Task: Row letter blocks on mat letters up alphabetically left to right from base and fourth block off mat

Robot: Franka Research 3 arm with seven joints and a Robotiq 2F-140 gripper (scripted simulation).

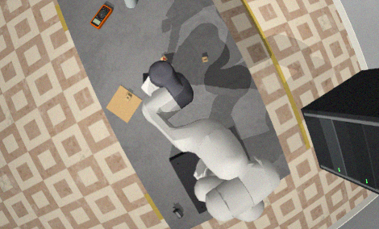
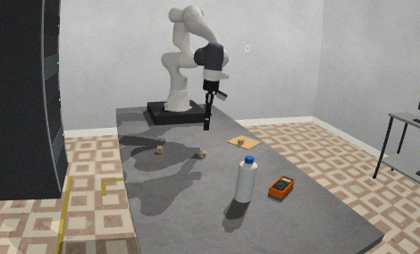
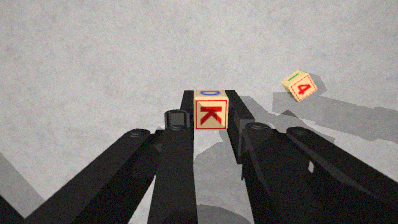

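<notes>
My hand is 230 mm to the right of the tan mat, 130 mm above it and 10 mm past it. Round my hand: white bottle 480 mm ahead, 50 mm below, 30 mm to the right; then red k block 20 mm below.
</notes>
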